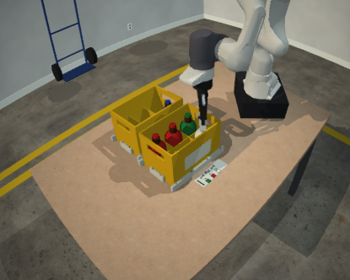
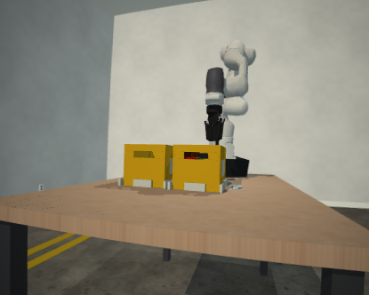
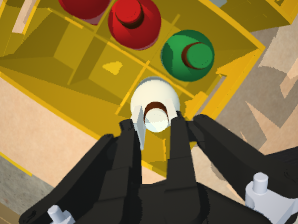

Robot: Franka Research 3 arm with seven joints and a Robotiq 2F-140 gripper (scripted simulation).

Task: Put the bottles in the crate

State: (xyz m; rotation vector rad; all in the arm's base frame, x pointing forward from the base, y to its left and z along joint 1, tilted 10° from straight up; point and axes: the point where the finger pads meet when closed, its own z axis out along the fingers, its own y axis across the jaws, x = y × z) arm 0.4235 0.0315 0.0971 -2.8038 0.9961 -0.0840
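The white-capped bottle is 80 mm below my hand. From my hand the other things lie so: red-label bottle: 90 mm ahead, 80 mm below, 70 mm to the right; then green bottle: 80 mm to the right, 80 mm below, 10 mm ahead; then pick list: 170 mm below, 110 mm to the left, 50 mm ahead.
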